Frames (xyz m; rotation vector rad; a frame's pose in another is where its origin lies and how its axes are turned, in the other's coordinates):
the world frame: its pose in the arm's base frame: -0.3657 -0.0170 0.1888 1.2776 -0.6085 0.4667
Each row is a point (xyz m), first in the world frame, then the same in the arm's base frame.
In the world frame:
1: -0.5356 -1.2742 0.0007
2: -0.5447 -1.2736 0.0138
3: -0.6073 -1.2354 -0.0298
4: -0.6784 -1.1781 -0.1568
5: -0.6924 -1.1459 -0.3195
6: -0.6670 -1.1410 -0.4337
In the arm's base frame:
1: 0.0370 -0.3106 -1.1004
2: 0.0276 -0.3231 -1.1037
3: -0.0370 -0.2711 -1.1239
4: -0.1068 -0.1336 -1.1499
5: -0.1117 0.0323 -1.1631
6: -0.0773 0.1442 -1.1624

